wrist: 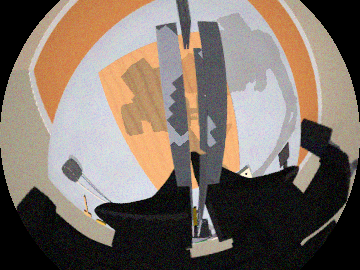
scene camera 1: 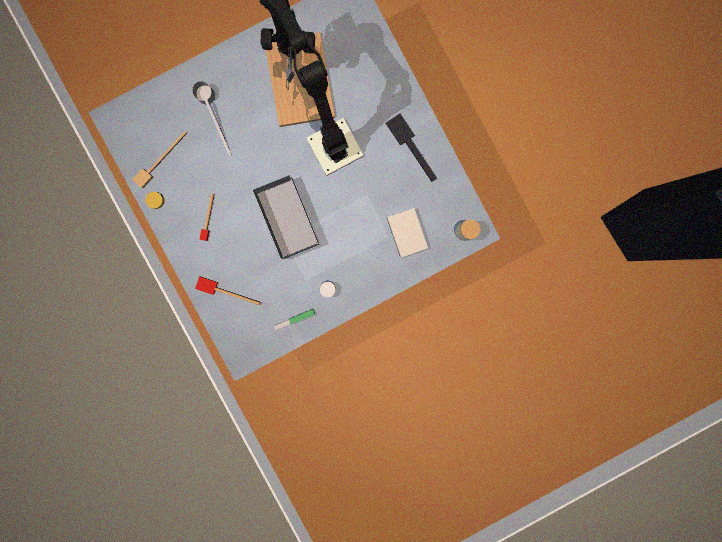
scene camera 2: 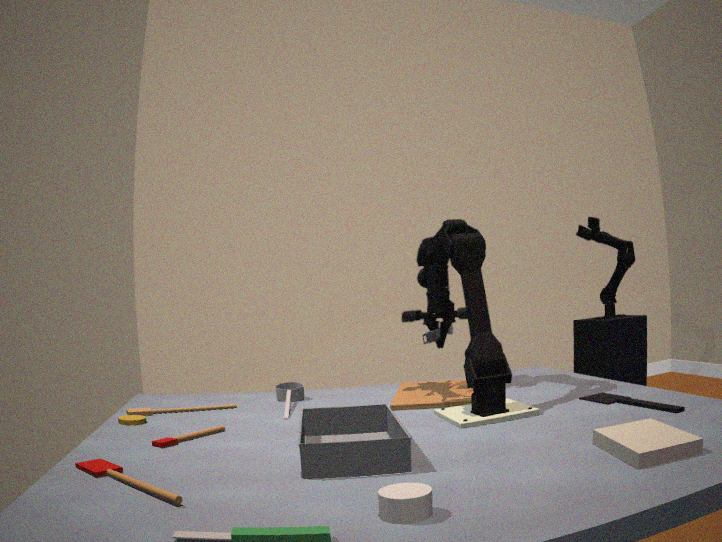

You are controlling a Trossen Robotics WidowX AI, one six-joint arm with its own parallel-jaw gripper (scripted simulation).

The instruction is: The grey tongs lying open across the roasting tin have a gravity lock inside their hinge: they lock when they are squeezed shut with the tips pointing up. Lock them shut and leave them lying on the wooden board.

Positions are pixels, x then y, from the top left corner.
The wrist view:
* my gripper: 188, 156
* wooden board: 132, 84
